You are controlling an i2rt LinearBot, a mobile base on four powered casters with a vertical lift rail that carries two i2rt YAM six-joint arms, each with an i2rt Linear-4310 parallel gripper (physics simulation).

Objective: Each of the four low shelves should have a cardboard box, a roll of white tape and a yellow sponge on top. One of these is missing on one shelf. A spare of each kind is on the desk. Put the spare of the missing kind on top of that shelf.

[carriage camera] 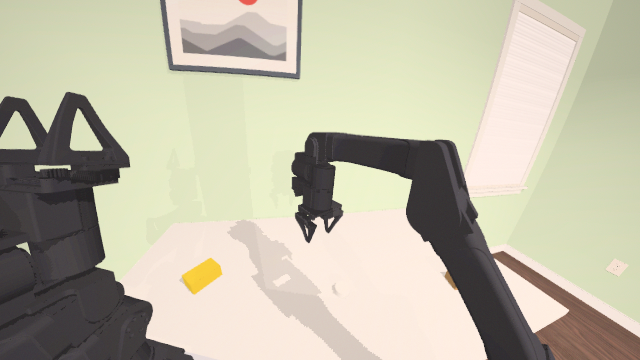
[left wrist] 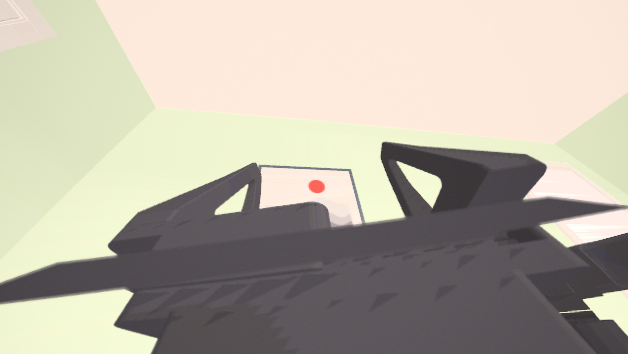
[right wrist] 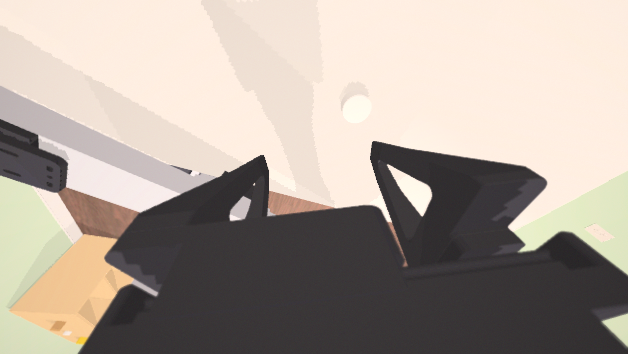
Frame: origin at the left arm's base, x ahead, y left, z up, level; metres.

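Seen in the pictures: left gripper, fingertip midpoint: (carriage camera: 44, 95) (left wrist: 318, 159); right gripper, fingertip midpoint: (carriage camera: 317, 237) (right wrist: 318, 156).
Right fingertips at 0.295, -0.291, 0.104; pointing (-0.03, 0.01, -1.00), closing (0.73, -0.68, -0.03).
A point is followed by its place in that frame, as x, y, z.
In the carriage camera, a yellow sponge (carriage camera: 202, 275) {0.261, 0.081, -0.085} lies at the left on the white desk (carriage camera: 225, 325) {0.156, -0.059, -0.129}. A white tape roll (carriage camera: 342, 286) {0.314, -0.383, -0.106} (right wrist: 356, 108) {0.313, -0.382, -0.105} stands near its middle. A brown cardboard box (carriage camera: 451, 280) {0.382, -0.799, -0.112} is mostly hidden behind my right arm. My right gripper (carriage camera: 318, 237) {0.295, -0.291, 0.104} (right wrist: 318, 156) {0.295, -0.291, 0.104} is open and empty, pointing down above the desk, apart from the roll. My left gripper (carriage camera: 45, 95) {0.054, 0.006, 0.432} (left wrist: 318, 159) {0.054, 0.006, 0.432} is open and empty, pointing up at the left. In the right wrist view, a tan low shelf (right wrist: 65, 275) {-2.178, 0.194, -0.494} shows partly, with small brown, white and yellow items at its lower edge.
A framed picture (carriage camera: 232, 71) {0.678, 0.148, 0.596} (left wrist: 305, 167) {0.680, 0.136, 1.028} hangs on the green wall behind the desk. A window (carriage camera: 530, 100) {1.317, -1.781, 0.694} is at the right. Dark wooden floor (carriage camera: 595, 325) {0.680, -2.436, -0.849} (right wrist: 97, 215) {-1.806, 0.252, -0.850} shows beside the desk. My right arm (carriage camera: 470, 260) {0.077, -0.496, 0.265} crosses over the desk's right part.
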